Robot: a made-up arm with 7 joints.
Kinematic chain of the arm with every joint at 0, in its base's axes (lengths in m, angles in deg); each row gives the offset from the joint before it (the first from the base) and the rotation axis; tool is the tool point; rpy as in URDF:
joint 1: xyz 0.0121 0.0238 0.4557 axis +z
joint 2: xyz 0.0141 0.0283 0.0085 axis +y
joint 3: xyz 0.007 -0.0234 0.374 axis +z
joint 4: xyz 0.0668 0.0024 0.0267 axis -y
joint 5: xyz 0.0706 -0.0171 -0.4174 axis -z
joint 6: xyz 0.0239 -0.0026 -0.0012 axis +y
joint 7: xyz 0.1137 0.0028 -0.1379 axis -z
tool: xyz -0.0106 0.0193 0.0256 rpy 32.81 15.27 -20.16
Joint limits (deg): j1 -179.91..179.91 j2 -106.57..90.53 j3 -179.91..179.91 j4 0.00..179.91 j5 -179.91..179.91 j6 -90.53..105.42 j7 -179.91..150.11
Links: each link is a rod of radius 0.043 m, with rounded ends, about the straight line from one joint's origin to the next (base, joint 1, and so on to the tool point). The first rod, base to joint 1, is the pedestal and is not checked.
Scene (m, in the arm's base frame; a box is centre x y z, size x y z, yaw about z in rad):
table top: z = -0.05
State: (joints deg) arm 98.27 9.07 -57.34 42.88 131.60 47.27 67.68
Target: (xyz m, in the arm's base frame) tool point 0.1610 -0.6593 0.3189
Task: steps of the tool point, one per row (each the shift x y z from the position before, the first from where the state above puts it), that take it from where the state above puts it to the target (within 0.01 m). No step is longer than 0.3 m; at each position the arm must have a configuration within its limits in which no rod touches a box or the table.
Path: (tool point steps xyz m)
1: 0.1252 -0.1685 0.1008
2: 0.0451 -0.2445 0.0473
3: -0.0584 -0.2620 -0.0239
4: -0.1559 -0.2144 -0.0955
5: -0.2192 -0.1147 -0.1488

